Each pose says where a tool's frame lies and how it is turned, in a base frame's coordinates. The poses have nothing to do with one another.
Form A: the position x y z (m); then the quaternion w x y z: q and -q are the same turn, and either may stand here.
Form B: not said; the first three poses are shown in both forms.
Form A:
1: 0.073, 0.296, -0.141, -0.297, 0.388, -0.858, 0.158
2: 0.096, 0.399, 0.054, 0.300, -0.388, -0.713, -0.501
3: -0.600, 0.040, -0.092, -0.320, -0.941, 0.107, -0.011
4: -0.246, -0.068, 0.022, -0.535, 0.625, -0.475, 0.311
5: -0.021, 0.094, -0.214, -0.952, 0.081, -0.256, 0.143
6: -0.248, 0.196, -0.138, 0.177, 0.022, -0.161, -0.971
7: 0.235, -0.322, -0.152, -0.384, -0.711, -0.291, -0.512
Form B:
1: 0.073, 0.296, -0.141, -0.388, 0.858, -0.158, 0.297
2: 0.096, 0.399, 0.054, -0.388, -0.713, -0.501, 0.300
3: -0.600, 0.040, -0.092, 0.941, -0.107, 0.011, 0.320
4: -0.246, -0.068, 0.022, -0.625, 0.475, -0.311, 0.535
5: -0.021, 0.094, -0.214, -0.081, 0.256, -0.143, 0.952
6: -0.248, 0.196, -0.138, 0.022, -0.161, -0.971, 0.177
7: 0.235, -0.322, -0.152, 0.711, 0.291, 0.512, 0.384
